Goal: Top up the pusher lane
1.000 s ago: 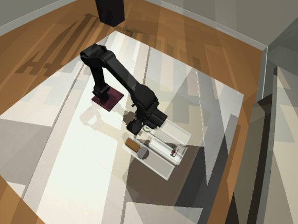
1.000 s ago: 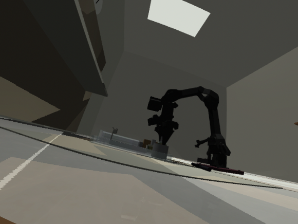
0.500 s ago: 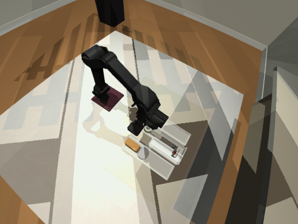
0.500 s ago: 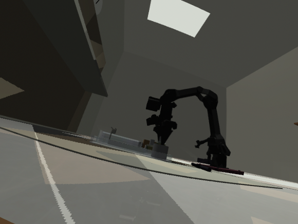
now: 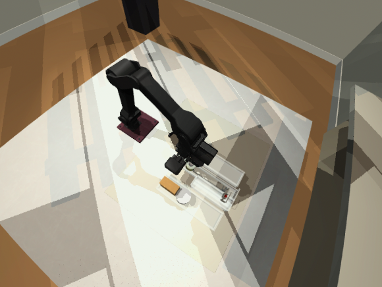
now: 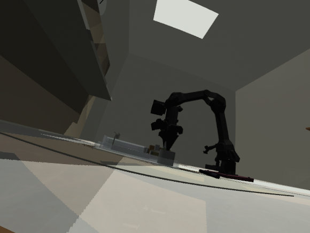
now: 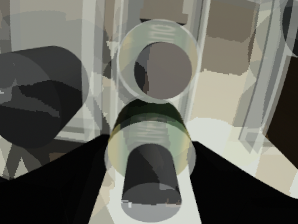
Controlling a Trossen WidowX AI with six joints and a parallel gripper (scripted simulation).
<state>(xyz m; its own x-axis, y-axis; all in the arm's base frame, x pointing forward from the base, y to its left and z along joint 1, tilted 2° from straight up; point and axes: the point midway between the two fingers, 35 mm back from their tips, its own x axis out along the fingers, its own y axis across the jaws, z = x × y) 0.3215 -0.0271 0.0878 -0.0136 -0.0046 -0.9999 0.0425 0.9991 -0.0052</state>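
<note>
Right now the brown box is 20 mm ahead of my gripper tip, 130 mm to the right of it and 20 mm below it. Round my gripper tip: red mark (230 mm ahead, 50 mm to the right, 10 mm above).
</note>
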